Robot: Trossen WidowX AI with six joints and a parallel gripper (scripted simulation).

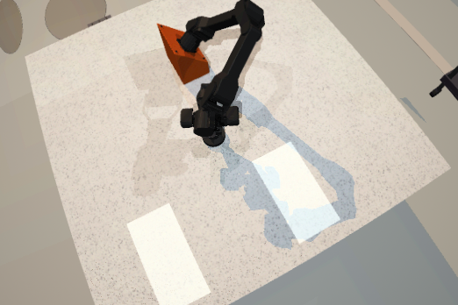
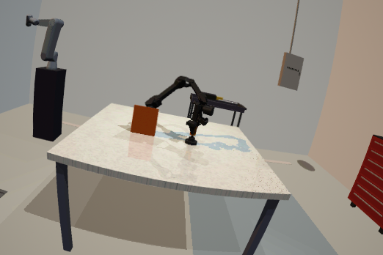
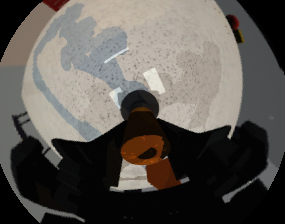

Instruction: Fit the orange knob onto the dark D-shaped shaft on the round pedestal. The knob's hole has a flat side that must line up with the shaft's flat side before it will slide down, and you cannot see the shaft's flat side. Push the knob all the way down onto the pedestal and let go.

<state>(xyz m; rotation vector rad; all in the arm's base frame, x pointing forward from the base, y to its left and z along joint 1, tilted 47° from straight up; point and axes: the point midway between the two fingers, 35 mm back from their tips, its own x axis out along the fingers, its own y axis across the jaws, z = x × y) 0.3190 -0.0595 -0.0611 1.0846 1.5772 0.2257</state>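
Right now the orange knob is 2 cm above my gripper tip. Round my gripper tip: dark round pedestal 4 cm below.
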